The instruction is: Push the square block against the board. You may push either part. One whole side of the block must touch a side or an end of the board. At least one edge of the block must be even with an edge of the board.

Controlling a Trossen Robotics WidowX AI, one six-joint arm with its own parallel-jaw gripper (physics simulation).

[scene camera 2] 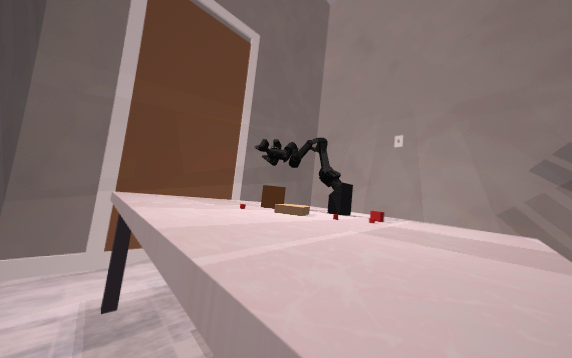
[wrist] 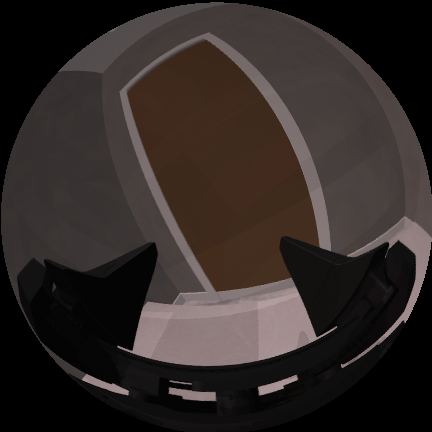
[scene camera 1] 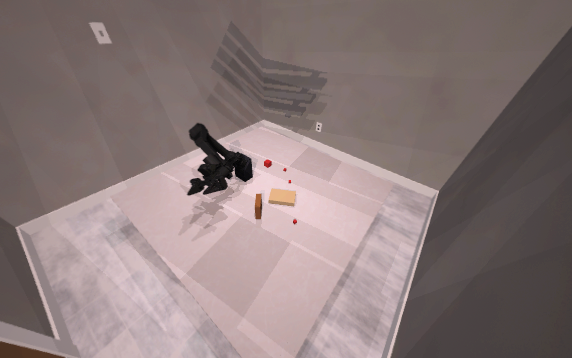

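Where they show: gripper, fingertip midpoint: [scene camera 2: 258, 151] [wrist: 218, 246] [scene camera 1: 195, 194]; arm's base, link origin: [scene camera 2: 340, 190] [scene camera 1: 242, 162].
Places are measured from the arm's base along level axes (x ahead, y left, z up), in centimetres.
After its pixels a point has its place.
Note:
A dark brown, thin square block [scene camera 1: 258, 207] {x 34.6, y -18.8, z -2.3 cm} [scene camera 2: 273, 196] {x 31.8, y -14.3, z -6.7 cm} stands upright on its edge on the table. A tan rectangular board [scene camera 1: 282, 197] {x 35.2, y 0.7, z -9.2 cm} [scene camera 2: 292, 210] {x 40.0, y 7.5, z -10.7 cm} lies flat beside it, to its right in scene camera 1, with a narrow gap between them. My gripper [scene camera 1: 197, 192] {x 23.9, y -43.6, z 18.9 cm} [scene camera 2: 260, 152] {x 23.9, y -43.6, z 18.9 cm} [wrist: 218, 246] {x 23.9, y -43.6, z 18.9 cm} is open and empty. It hangs well above the table, to the left of the block in scene camera 1, pointing roughly level. Neither the block nor the board shows in the wrist view.
Red cubes lie on the table [scene camera 1: 215, 265] {x 38.6, y -50.7, z -12.2 cm} [scene camera 2: 310, 280] {x 78.0, y 49.2, z -12.2 cm}: a larger cube [scene camera 1: 268, 163] {x 5.1, y 19.9, z -8.8 cm} [scene camera 2: 377, 216] {x 5.4, y 21.9, z -10.2 cm} near the arm's base, small cubes [scene camera 1: 285, 169] {x 17.4, y 25.1, z -10.8 cm} [scene camera 1: 289, 181] {x 27.9, y 16.8, z -11.0 cm} behind the board, and another small cube [scene camera 1: 295, 221] {x 51.7, y -7.4, z -10.7 cm} [scene camera 2: 242, 206] {x 51.8, y -6.6, z -11.4 cm} in front of it.

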